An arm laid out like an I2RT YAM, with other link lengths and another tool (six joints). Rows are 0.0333 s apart.
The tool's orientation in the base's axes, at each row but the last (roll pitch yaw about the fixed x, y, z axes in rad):
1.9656 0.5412 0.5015
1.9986 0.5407 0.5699
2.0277 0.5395 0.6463
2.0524 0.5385 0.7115
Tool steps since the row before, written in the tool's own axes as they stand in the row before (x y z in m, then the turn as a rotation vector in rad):
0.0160 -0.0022 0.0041 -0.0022 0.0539 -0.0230
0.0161 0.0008 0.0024 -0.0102 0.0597 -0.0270
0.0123 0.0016 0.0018 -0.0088 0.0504 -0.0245
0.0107 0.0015 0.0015 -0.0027 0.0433 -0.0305
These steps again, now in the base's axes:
0.0118 0.0031 -0.0113 0.0246 0.0140 0.0514
0.0129 0.0053 -0.0085 0.0211 0.0133 0.0614
0.0101 0.0047 -0.0058 0.0171 0.0126 0.0526
0.0085 0.0047 -0.0049 0.0141 0.0214 0.0465

